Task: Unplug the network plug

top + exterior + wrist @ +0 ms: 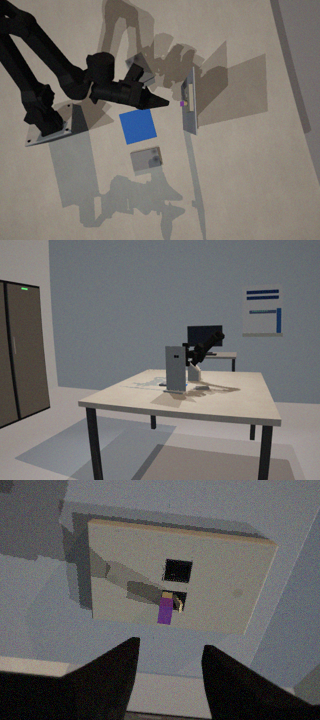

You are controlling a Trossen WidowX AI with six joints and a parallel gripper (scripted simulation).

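My gripper tip is 27 cm above the blue marked square, 13 cm past it and 2 cm to the left of it. From my gripper tip the other things lie so: upright panel: 11 cm below, 7 cm ahead, 2 cm to the right.
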